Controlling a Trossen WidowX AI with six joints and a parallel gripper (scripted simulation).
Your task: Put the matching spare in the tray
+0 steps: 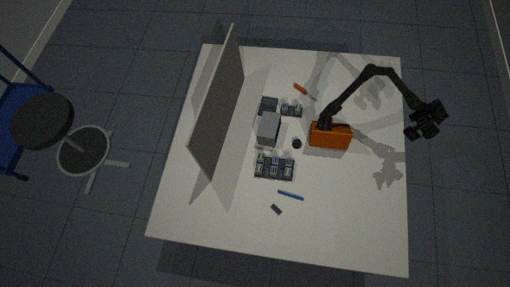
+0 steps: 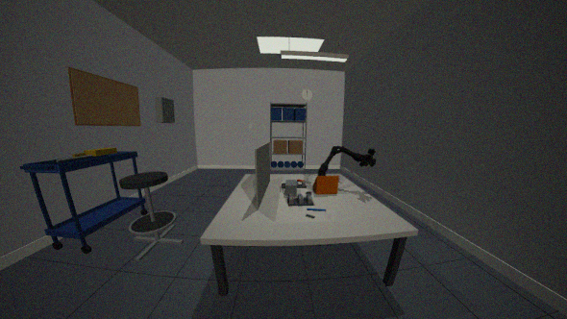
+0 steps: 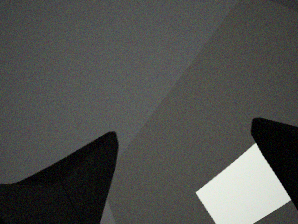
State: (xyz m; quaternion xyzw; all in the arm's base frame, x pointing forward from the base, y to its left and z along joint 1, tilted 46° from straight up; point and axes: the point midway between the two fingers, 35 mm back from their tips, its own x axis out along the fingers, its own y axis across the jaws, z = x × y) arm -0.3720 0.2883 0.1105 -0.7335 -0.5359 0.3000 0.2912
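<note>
The grey spare block lies 730 mm ahead of my gripper tip, 40 mm to the left of it and 360 mm below it. The rest, counted from my gripper tip: blue stick: 560 mm ahead, 170 mm to the left, 400 mm below; mounted unit: 690 mm ahead, 190 mm to the right, 350 mm below; dark flat tray: 700 mm ahead, 370 mm to the right, 400 mm below.
</note>
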